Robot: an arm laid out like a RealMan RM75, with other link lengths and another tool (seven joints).
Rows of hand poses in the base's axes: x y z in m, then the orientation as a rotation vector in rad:
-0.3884 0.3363 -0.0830 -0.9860 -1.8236 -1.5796
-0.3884 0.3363 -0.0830 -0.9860 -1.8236 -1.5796
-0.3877 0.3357 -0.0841 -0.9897 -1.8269 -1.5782
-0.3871 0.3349 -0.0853 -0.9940 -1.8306 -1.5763
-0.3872 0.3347 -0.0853 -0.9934 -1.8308 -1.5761
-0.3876 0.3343 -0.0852 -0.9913 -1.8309 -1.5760
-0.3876 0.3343 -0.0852 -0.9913 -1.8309 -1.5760
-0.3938 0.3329 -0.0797 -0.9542 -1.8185 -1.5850
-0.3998 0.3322 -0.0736 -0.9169 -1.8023 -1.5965
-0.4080 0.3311 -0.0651 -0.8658 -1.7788 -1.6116
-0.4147 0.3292 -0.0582 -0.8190 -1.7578 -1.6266
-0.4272 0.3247 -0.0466 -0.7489 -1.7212 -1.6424
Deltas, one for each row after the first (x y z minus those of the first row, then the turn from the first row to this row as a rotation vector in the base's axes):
0.0000 0.0000 0.0000 0.0000 0.0000 0.0000
0.0007 -0.0006 -0.0011 -0.0037 -0.0003 -0.0021
0.0013 -0.0014 -0.0023 -0.0080 -0.0004 -0.0044
0.0012 -0.0016 -0.0023 -0.0080 -0.0005 -0.0039
0.0008 -0.0020 -0.0022 -0.0075 -0.0009 -0.0024
0.0008 -0.0020 -0.0022 -0.0075 -0.0009 -0.0024
-0.0054 -0.0034 0.0033 0.0149 -0.0074 0.0194
-0.0114 -0.0041 0.0094 0.0405 -0.0137 0.0402
-0.0196 -0.0052 0.0179 0.0763 -0.0219 0.0688
-0.0263 -0.0071 0.0248 0.1090 -0.0313 0.0940
-0.0388 -0.0116 0.0364 0.1596 -0.0396 0.1351

